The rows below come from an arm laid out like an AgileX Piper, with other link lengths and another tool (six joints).
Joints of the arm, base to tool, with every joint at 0 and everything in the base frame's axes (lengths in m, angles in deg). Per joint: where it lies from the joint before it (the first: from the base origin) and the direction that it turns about. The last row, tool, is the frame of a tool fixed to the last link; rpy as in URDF.
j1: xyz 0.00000 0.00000 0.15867 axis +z
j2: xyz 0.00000 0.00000 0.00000 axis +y
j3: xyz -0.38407 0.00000 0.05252 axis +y
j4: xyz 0.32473 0.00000 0.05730 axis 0.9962 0 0.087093
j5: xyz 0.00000 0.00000 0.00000 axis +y
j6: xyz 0.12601 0.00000 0.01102 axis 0.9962 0 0.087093
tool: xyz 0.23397 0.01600 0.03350 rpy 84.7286 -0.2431 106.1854
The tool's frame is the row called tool.
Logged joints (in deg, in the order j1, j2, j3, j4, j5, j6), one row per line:
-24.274 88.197 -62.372 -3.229 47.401 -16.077
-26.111 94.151 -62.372 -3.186 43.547 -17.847
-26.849 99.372 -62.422 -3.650 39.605 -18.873
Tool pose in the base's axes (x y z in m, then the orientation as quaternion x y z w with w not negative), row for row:
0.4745 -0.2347 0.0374 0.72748 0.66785 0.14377 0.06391
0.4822 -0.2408 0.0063 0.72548 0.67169 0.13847 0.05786
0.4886 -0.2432 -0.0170 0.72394 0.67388 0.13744 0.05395
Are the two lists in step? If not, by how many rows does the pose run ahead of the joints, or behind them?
The pose runs 2 rows ahead of the joints: the pose in row i belongs to the joints in row i + 2.
